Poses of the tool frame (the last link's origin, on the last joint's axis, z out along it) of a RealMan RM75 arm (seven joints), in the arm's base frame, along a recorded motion.
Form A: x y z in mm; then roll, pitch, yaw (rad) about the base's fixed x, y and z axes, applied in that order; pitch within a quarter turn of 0, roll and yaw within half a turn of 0.
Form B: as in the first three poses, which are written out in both.
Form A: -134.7 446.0 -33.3 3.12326 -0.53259 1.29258
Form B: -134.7 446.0 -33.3 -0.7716 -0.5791 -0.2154 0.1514
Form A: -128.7 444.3 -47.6 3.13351 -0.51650 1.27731
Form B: -128.7 444.3 -47.6 -0.7769 -0.5755 -0.2074 0.1491
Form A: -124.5 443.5 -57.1 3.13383 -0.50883 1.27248
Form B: -124.5 443.5 -57.1 -0.7790 -0.5743 -0.2047 0.1465
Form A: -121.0 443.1 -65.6 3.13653 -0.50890 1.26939
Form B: -121.0 443.1 -65.6 -0.7797 -0.5733 -0.2041 0.1473
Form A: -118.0 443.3 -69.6 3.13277 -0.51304 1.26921
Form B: -118.0 443.3 -69.6 -0.7796 -0.5726 -0.2068 0.1470
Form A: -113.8 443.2 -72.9 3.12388 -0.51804 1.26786
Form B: -113.8 443.2 -72.9 -0.7801 -0.5707 -0.2114 0.1448
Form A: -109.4 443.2 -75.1 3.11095 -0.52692 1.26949
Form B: -109.4 443.2 -75.1 -0.7797 -0.5692 -0.2184 0.1425
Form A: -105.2 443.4 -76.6 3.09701 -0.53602 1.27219
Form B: -105.2 443.4 -76.6 -0.7790 -0.5680 -0.2257 0.1400
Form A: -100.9 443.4 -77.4 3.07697 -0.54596 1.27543
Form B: -100.9 443.4 -77.4 -0.7785 -0.5660 -0.2350 0.1354
